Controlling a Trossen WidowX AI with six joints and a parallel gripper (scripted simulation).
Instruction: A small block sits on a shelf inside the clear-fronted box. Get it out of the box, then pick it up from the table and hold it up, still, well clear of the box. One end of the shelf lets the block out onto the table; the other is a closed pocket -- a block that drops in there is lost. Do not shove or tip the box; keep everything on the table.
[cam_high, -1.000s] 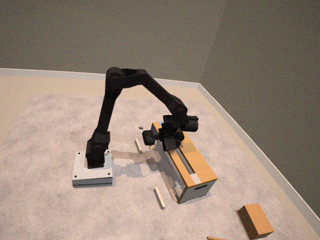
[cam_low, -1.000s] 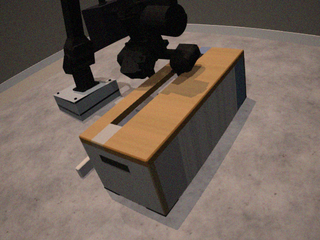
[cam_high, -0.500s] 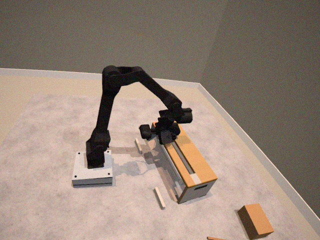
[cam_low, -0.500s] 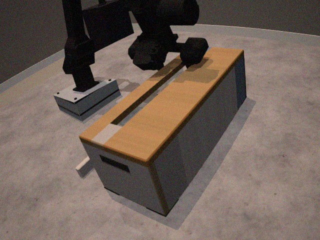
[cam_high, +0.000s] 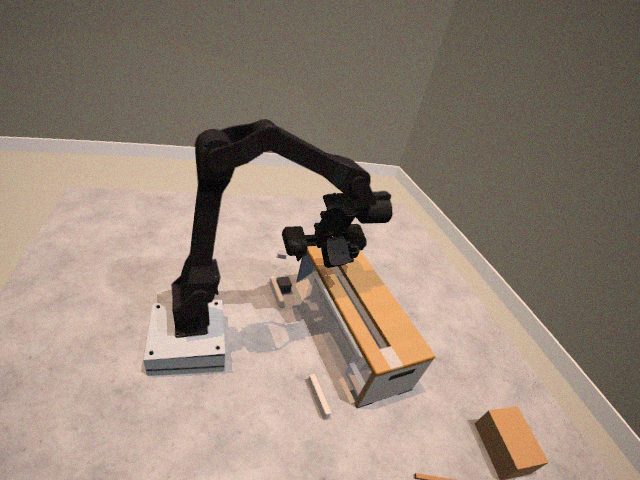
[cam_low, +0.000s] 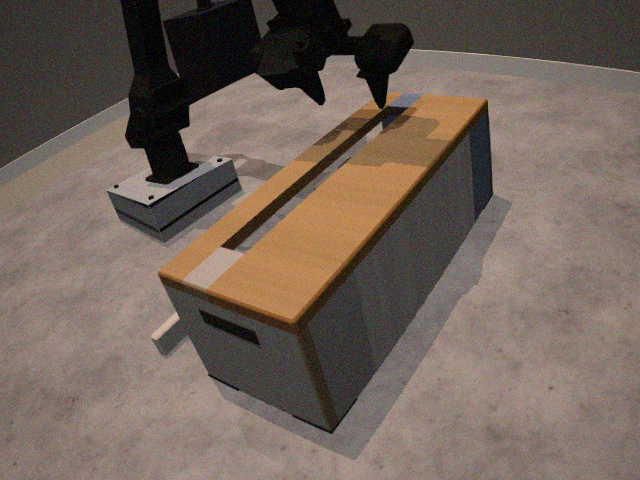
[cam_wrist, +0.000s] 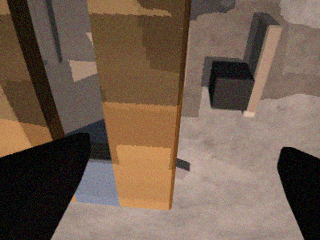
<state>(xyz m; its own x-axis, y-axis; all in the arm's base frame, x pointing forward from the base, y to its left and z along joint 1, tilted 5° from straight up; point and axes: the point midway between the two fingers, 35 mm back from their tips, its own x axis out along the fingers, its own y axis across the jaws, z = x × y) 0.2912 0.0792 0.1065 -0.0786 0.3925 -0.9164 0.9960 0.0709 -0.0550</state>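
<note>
My gripper tip is now 120 mm above the dark block, 50 mm past it and 40 mm to the right of it. Also, from my gripper tip: orange block (480 mm to the right, 300 mm ahead, 110 mm below); then thin orange stick (510 mm to the right, 160 mm ahead, 130 mm below); then clear-fronted box (120 mm to the right, 80 mm below, 40 mm ahead).
</note>
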